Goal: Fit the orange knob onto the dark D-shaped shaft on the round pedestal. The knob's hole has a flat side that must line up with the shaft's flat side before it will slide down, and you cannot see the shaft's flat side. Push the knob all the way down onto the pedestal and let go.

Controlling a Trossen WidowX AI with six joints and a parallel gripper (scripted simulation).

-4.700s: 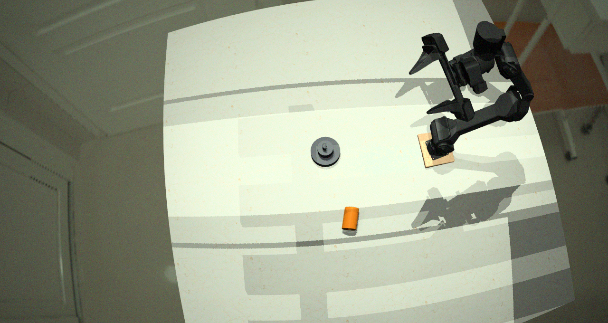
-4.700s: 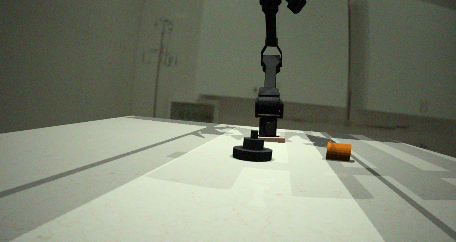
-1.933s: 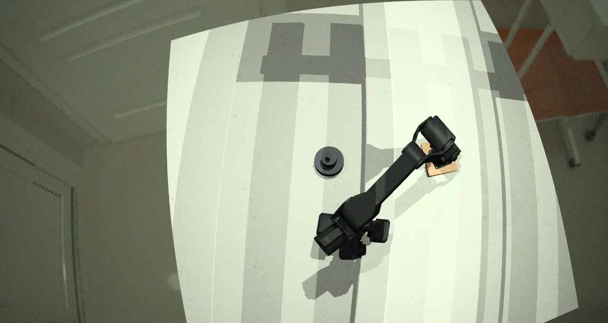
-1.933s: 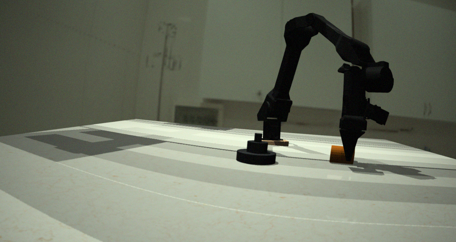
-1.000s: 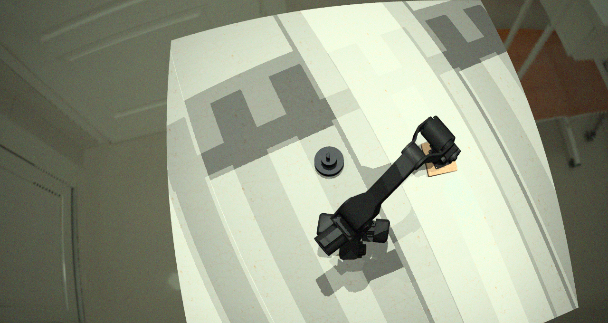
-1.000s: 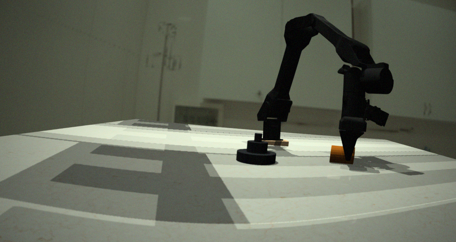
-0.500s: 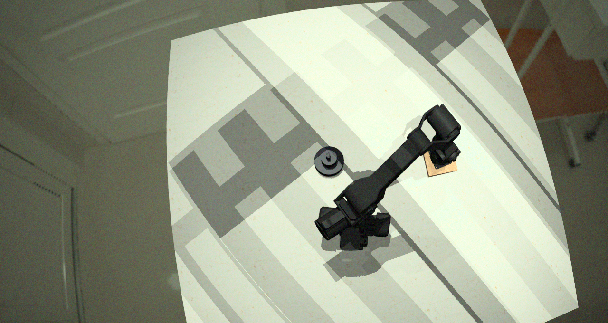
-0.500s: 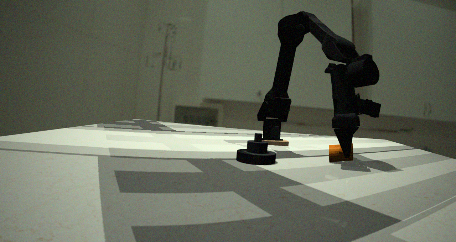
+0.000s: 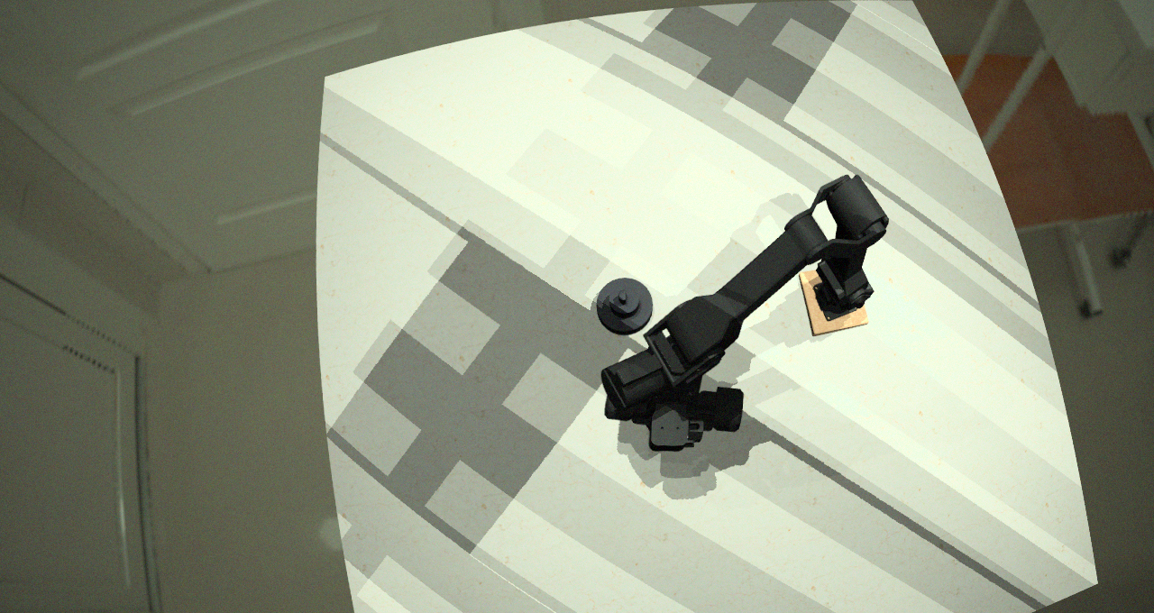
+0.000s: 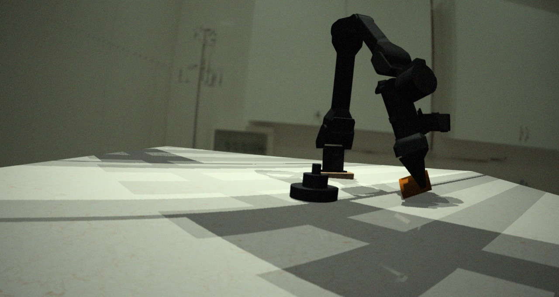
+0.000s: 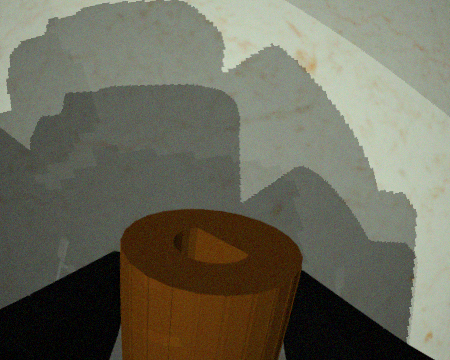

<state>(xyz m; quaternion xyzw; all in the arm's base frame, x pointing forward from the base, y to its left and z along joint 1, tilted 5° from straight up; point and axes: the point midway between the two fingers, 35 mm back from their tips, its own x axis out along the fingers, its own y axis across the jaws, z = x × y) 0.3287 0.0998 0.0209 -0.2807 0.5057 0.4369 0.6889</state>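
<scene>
My gripper tip is now 2 cm to the left of the orange knob and 1 cm past it. Round my gripper tip: pedestal (22 cm to the right).
</scene>
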